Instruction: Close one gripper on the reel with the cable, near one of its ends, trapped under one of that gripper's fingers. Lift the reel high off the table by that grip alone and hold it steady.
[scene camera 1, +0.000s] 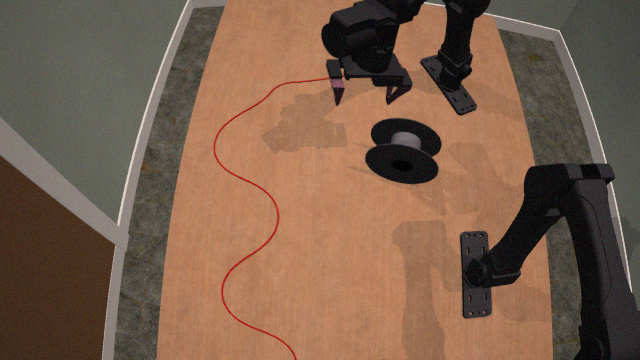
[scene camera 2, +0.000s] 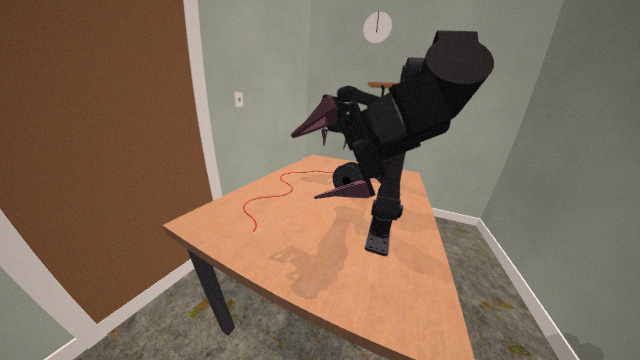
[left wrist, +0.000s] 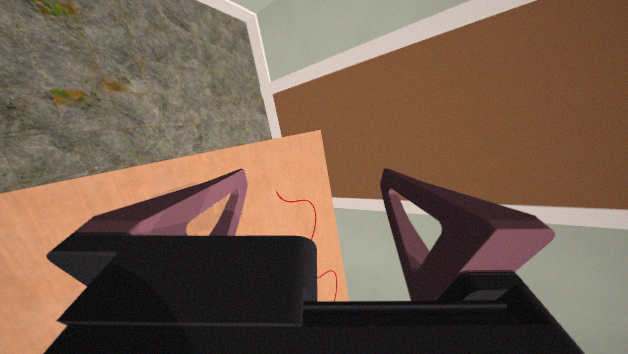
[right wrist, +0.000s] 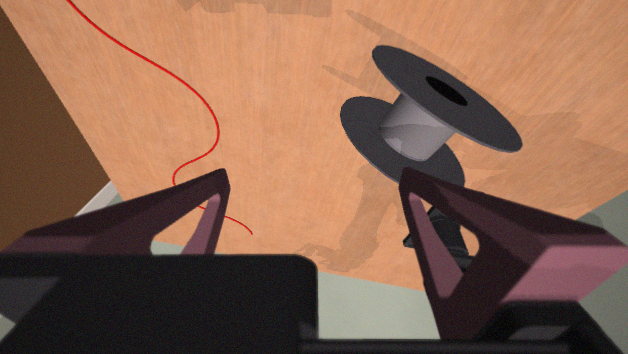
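Seen in the pictures: left gripper, fingertip midpoint: (scene camera 2: 303, 166) (left wrist: 313, 176); right gripper, fingertip midpoint: (scene camera 1: 362, 102) (scene camera 2: 333, 147) (right wrist: 314, 177); left arm's base at its link origin: (scene camera 1: 475, 274) (scene camera 2: 378, 233) (right wrist: 438, 221); right arm's base at its link origin: (scene camera 1: 448, 84).
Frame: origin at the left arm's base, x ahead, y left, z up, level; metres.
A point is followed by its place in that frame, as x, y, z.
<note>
The reel (scene camera 1: 406, 140) @[0.177, -0.262, 0.112] (scene camera 2: 342, 170) @[0.211, -0.227, 0.126] (right wrist: 417, 127) @[0.190, -0.257, 0.109], with two black flanges and a grey hub, stands on its flange rims. The red cable (scene camera 1: 278, 217) @[0.435, -0.129, 0.003] (scene camera 2: 292, 189) @[0.441, -0.158, 0.002] (left wrist: 316, 220) @[0.537, 0.008, 0.001] (right wrist: 218, 132) @[0.435, -0.120, 0.003] lies in waves on the table, apart from the reel. In scene camera 1 its far end is hidden behind the right gripper. My right gripper (scene camera 1: 363, 104) @[0.279, -0.275, 0.217] (scene camera 2: 334, 146) @[0.279, -0.275, 0.217] (right wrist: 314, 177) @[0.279, -0.275, 0.217] is open and empty, above the table beyond the reel in scene camera 1. My left gripper (scene camera 2: 304, 167) @[0.141, 0.302, 0.304] (left wrist: 313, 176) @[0.141, 0.302, 0.304] is open and empty, high above the table, far from the reel.
The wooden table (scene camera 1: 320, 300) @[0.343, 0.047, 0.000] (scene camera 2: 400, 310) @[-0.072, 0.251, 0.000] carries both arm bases; the right arm's base plate (scene camera 1: 465, 104) @[-0.027, -0.447, 0.010] is near the reel, and the left arm's base plate (scene camera 1: 467, 305) @[0.027, 0.071, 0.010] is farther down in scene camera 1. The table's corner (left wrist: 312, 137) @[0.625, 0.297, 0.000] shows in the left wrist view.
</note>
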